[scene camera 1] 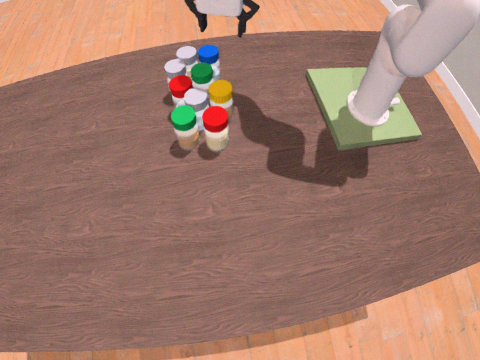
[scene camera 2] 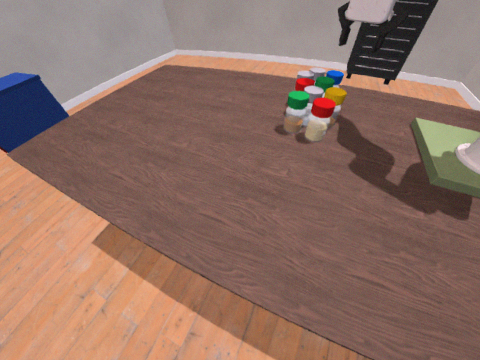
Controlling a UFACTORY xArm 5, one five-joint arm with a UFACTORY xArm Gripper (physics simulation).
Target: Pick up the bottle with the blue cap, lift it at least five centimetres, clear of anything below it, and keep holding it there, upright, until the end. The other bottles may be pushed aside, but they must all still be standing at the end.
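Frame: origin at the arm's base, x ahead, y left, z up, level; metres.
Where they show: gripper, fingertip midpoint: [scene camera 1: 222,31] [scene camera 2: 357,48]; arm's base, origin of the base link: [scene camera 1: 367,108].
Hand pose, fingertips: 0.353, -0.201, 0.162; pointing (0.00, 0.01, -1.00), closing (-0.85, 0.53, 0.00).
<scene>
Things, the pixels of their centre, and the offset from my fingertips, as dx, dy, dz.
- bottle with the blue cap, body centre: [scene camera 1: 209,65] [scene camera 2: 330,89] +0.031, -0.038, -0.135
- grey-capped bottle, body centre: [scene camera 1: 188,66] [scene camera 2: 314,85] +0.088, -0.053, -0.135
- dark-green-capped bottle, body centre: [scene camera 1: 203,84] [scene camera 2: 320,96] +0.064, +0.031, -0.135
- yellow-capped bottle, body centre: [scene camera 1: 221,102] [scene camera 2: 330,108] +0.036, +0.109, -0.135
- red-capped bottle, body centre: [scene camera 1: 216,129] [scene camera 2: 318,121] +0.068, +0.186, -0.135
The bottle with the blue cap [scene camera 1: 208,54] [scene camera 2: 335,77] stands upright at the back right corner of a tight cluster; its body is mostly hidden. Beside it stands a grey-capped bottle [scene camera 1: 186,55] [scene camera 2: 317,73], and in front of it a dark-green-capped bottle [scene camera 1: 202,73] [scene camera 2: 324,84]. A yellow-capped bottle [scene camera 1: 220,92] [scene camera 2: 335,96] and red-capped bottle [scene camera 1: 215,120] [scene camera 2: 323,108] stand nearer the front, upright. My gripper [scene camera 1: 221,31] [scene camera 2: 360,46] is open and empty, with its fingers pointing down. It hangs high above the table, and appears above and beyond the blue cap in scene camera 1.
The other bottles, including a green-capped one [scene camera 1: 184,118] [scene camera 2: 298,100] and a red-capped one [scene camera 1: 180,87] [scene camera 2: 304,85], stand close together. The arm's green base plate [scene camera 1: 327,107] [scene camera 2: 425,155] lies right of the cluster. The table's back edge runs behind the bottles.
</scene>
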